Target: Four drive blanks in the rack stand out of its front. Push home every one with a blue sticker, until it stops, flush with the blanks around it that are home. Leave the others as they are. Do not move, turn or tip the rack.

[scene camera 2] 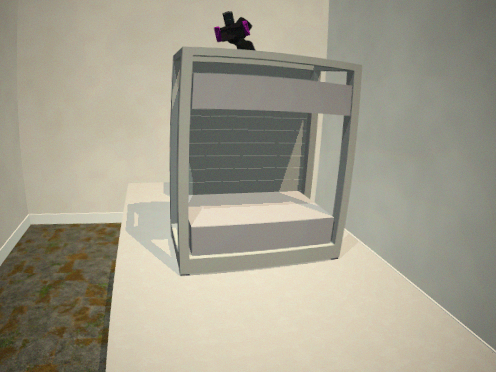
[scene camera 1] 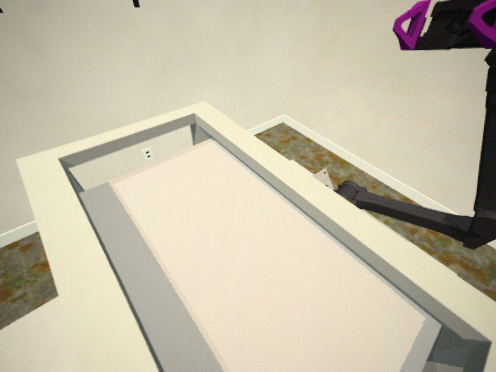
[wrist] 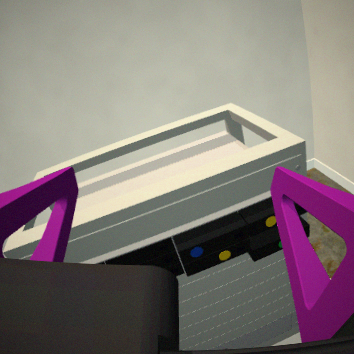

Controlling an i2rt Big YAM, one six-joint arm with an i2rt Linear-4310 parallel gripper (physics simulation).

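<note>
The grey rack [scene camera 1: 40, 200] [scene camera 2: 185, 175] [wrist: 200, 186] stands upright. In the wrist view its black blanks show below the top front panel. A blank with a blue sticker [wrist: 196, 252] is in the upper row; a blank with a yellow sticker [wrist: 225, 255] is lower and to its right. Further right, another yellow-stickered blank [wrist: 271, 221] stands out, with a green-stickered blank [wrist: 280, 244] under it, partly hidden by a finger. How far the blue one stands out is hard to tell. My gripper [scene camera 1: 435, 26] [scene camera 2: 232, 32] [wrist: 173, 177] is open and empty, above the rack's top, apart from it.
The rack stands on a pale table [scene camera 2: 300, 310]. Two pale boxes show inside its open frame, an upper one [scene camera 2: 270, 95] and a lower one [scene camera 2: 260, 237]. The arm's dark link [scene camera 1: 410, 212] passes beside the rack. Walls rise beyond the table, and carpet [scene camera 2: 60, 300] lies beside it.
</note>
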